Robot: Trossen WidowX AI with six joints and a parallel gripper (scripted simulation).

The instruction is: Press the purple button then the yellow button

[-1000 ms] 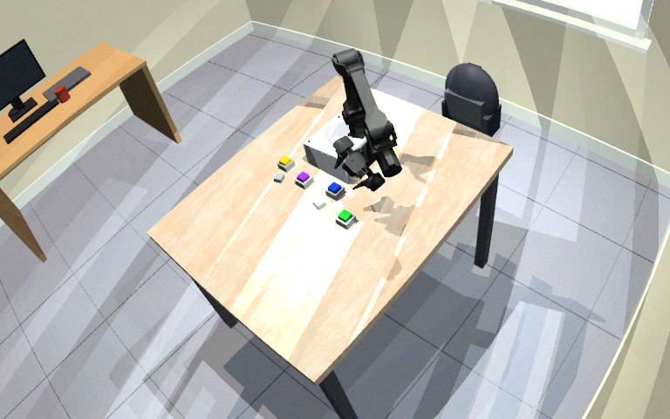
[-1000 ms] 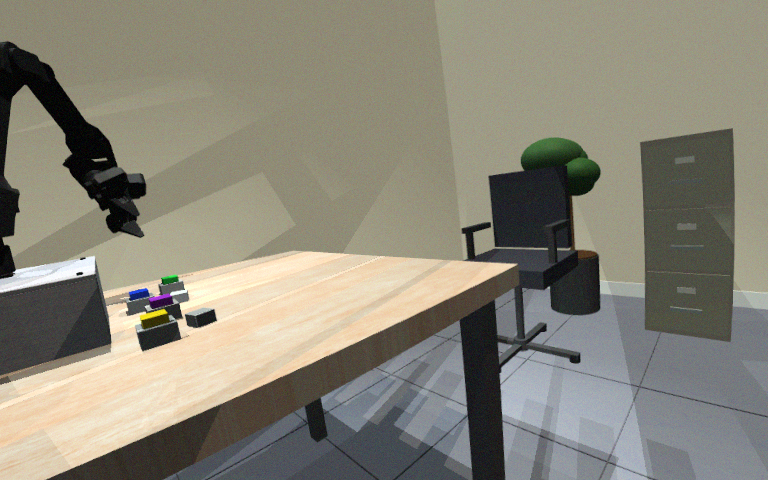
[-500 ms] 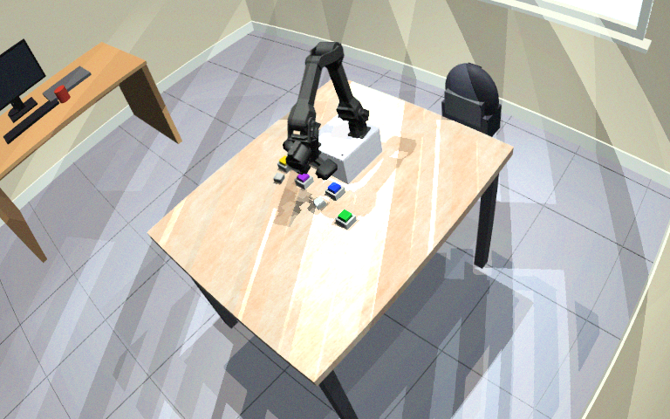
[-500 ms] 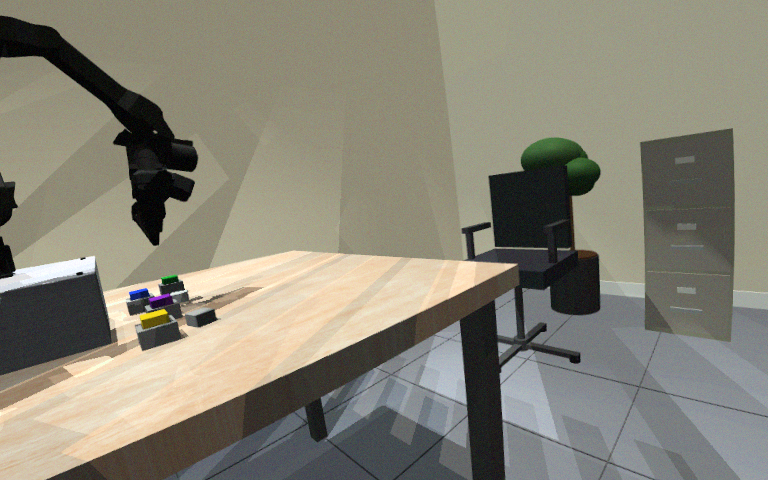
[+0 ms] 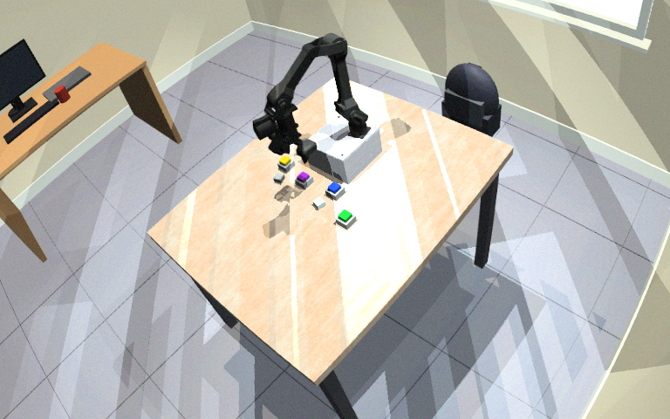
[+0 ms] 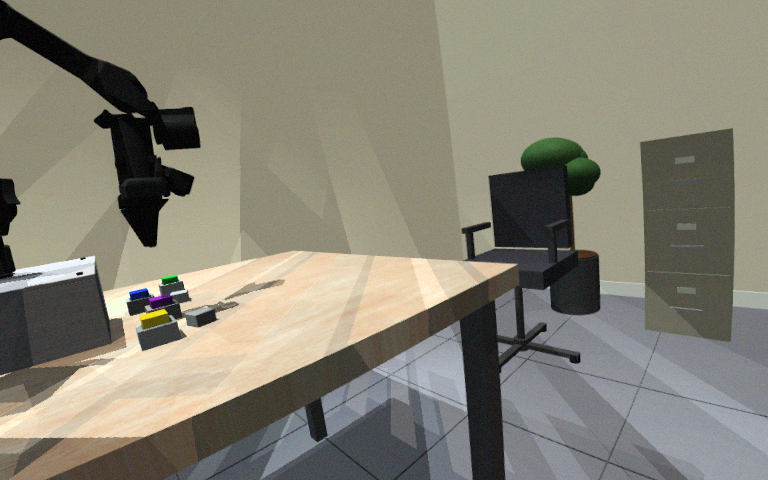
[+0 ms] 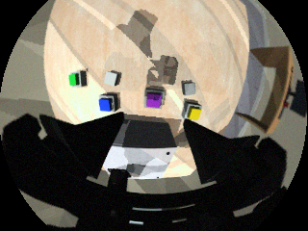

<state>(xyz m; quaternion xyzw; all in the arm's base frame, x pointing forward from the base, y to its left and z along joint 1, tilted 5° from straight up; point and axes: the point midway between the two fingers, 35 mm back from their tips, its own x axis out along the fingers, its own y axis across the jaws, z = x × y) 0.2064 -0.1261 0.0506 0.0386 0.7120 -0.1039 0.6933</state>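
Now: gripper tip 90 mm above the purple button. The rest, counted from my gripper tip: yellow button: 110 mm to the right, 90 mm below, 50 mm behind; then blue button: 130 mm to the left, 90 mm below; then green button: 230 mm to the left, 90 mm below, 90 mm ahead.
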